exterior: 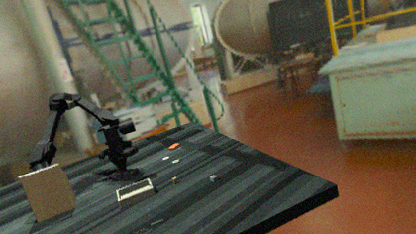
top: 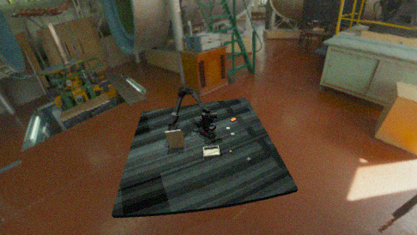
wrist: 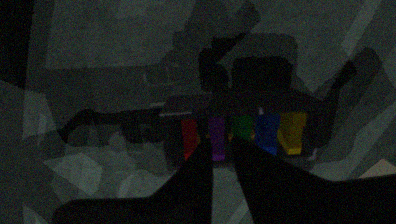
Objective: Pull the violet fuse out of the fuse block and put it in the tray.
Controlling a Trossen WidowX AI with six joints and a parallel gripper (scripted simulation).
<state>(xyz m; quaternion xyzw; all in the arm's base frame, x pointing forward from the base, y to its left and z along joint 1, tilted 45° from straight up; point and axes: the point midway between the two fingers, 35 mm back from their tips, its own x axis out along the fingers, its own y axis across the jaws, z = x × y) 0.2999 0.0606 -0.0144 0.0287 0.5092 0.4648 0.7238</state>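
Right now the violet fuse is 20 mm below my gripper tip. Also, from my gripper tip: pale tray (220 mm to the right, 40 mm below).
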